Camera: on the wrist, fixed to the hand. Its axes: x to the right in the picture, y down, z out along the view.
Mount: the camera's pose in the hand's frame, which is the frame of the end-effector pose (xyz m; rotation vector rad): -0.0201 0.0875 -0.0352 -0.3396 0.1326 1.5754
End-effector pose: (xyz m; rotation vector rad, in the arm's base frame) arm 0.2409 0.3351 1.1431 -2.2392 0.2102 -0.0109
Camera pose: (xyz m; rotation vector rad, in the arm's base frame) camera 0.2053 0.2573 1.0986 -1.7891 2.0497 0.7448
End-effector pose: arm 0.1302 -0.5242 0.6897 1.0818 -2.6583 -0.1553
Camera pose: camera 0.0954 -0.4475 0.7366 -1.1090 -2.4069 -0.1646
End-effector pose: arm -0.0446 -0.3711 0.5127 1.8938 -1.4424 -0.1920
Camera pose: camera -0.1010 -0.3458 0.5867 0.1532 -2.1597 0.4100
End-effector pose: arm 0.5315 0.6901 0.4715 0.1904 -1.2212 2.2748
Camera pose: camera 0.5069 0.6721 0.3800 0.9302 1.2201 -1.8253
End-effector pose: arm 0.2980 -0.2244 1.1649 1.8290 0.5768 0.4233
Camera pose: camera 0.2779 -0.2319 1.2589 1.5772 -0.9571 1.5417
